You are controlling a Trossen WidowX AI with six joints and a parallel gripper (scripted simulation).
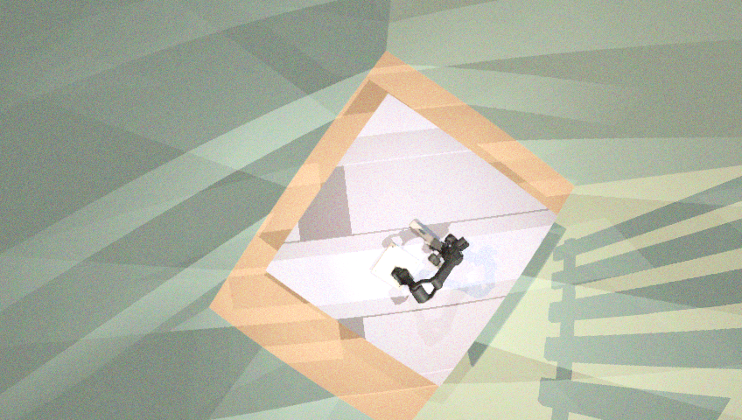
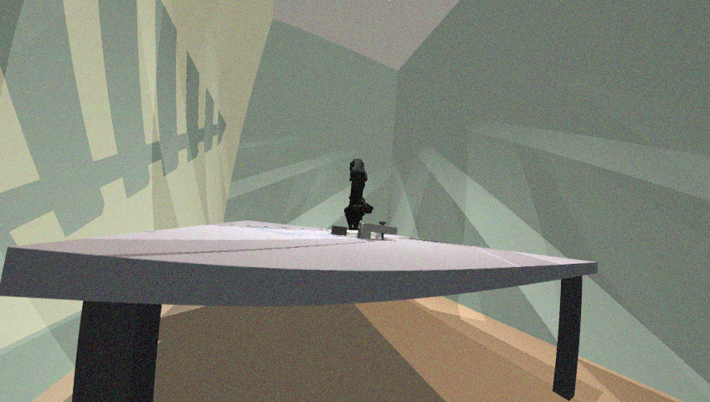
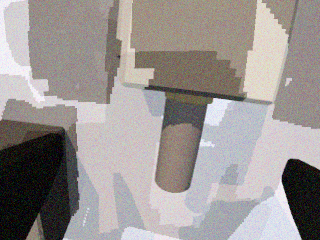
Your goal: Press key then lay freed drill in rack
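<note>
Right now my gripper tip is 10 mm short of the drill, 60 mm to the right of it and 10 mm below it. Also, from my gripper tip: dark block: 90 mm behind, 30 mm to the right, 20 mm below; key: 30 mm ahead, 140 mm to the left, 10 mm above.
</note>
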